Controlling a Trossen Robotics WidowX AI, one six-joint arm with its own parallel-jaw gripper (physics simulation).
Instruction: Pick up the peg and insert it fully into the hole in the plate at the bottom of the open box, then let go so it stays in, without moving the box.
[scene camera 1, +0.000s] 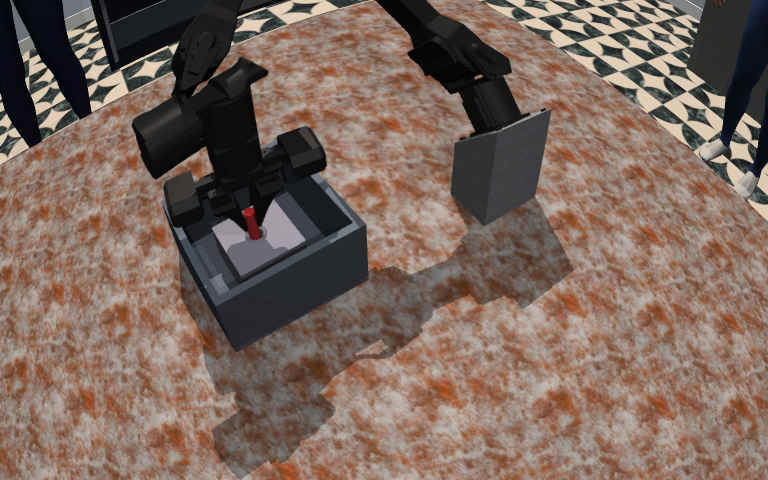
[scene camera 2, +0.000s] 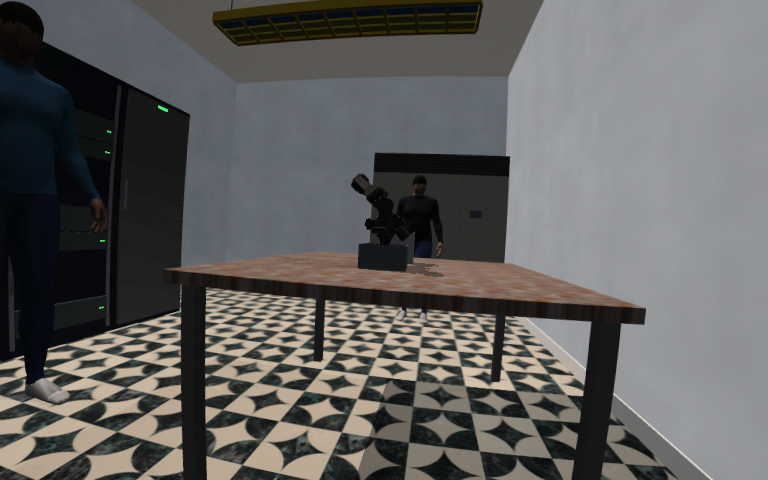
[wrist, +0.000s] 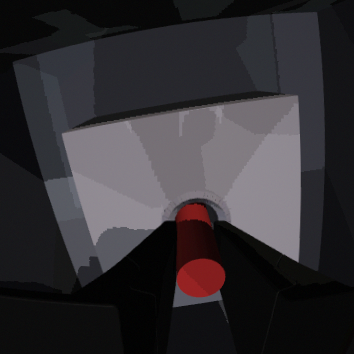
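Seen in the pictures: gripper, fingertip midpoint: (scene camera 1: 252, 226) (wrist: 194, 231); arm's base, origin of the base link: (scene camera 1: 501, 125) (scene camera 2: 406, 238).
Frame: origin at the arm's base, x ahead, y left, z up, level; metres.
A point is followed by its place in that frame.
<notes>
The red peg (scene camera 1: 250, 221) @(x 0.307, y -0.103, z -0.040 m) (wrist: 200, 277) @(x 0.304, y -0.110, z -0.031 m) stands nearly upright, leaning slightly in the scene camera 1 view. Its lower end is at the mouth of the ringed hole (wrist: 223, 206) @(x 0.290, y -0.112, z -0.067 m) and seems to reach a little inside; how deep is hidden. Much of its length shows above the light plate (scene camera 1: 286, 227) @(x 0.268, y -0.090, z -0.069 m) (wrist: 267, 175) @(x 0.270, y -0.119, z -0.069 m). The plate lies at the bottom of the open dark grey box (scene camera 1: 300, 283) @(x 0.304, y -0.012, z -0.066 m) (scene camera 2: 382, 257) @(x 0.397, y -0.114, z -0.078 m). My gripper (scene camera 1: 253, 224) @(x 0.304, y -0.110, z -0.057 m) (wrist: 194, 231) @(x 0.304, y -0.110, z -0.057 m) is shut on the peg, with its fingertips down inside the box, close above the plate. The peg does not show in the scene camera 2 view.
The box walls stand around my fingers, and the wide gripper body hangs over the box's back and left rims. A grey block (scene camera 1: 512, 164) @(x 0.016, y 0.036, z -0.032 m) stands on the table (scene camera 1: 509, 396) @(x 0.209, y 0.227, z -0.127 m) (scene camera 2: 481, 285) @(x 0.673, y 0.200, z -0.127 m) to the right, with a black arm part at its top. People stand beyond the table.
</notes>
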